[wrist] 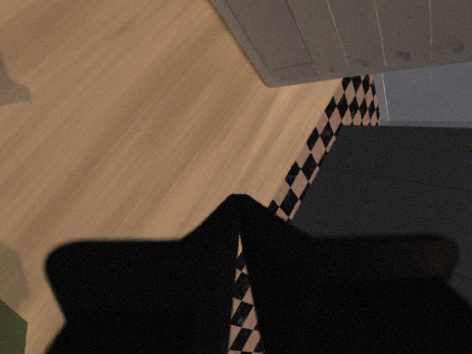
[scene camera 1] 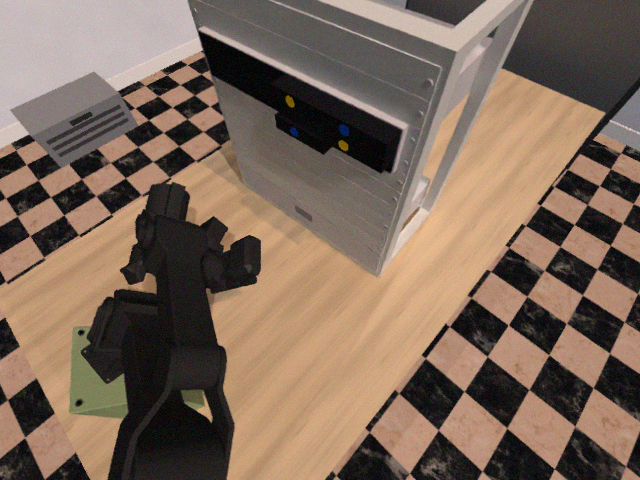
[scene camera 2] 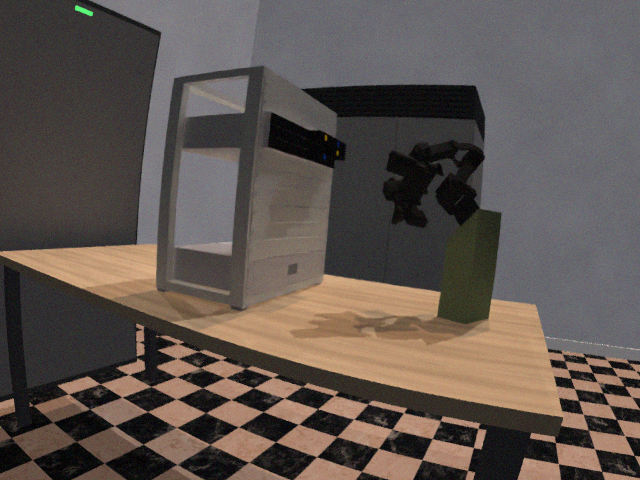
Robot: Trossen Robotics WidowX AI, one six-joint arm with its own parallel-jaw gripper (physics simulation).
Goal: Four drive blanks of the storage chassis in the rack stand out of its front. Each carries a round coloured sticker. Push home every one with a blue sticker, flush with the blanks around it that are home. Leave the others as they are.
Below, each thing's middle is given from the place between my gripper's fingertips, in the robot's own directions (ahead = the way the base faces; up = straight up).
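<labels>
Grey rack [scene camera 1: 332, 118]: position relative to my hand is 40 mm to the left, 400 mm ahead and 60 mm above.
</labels>
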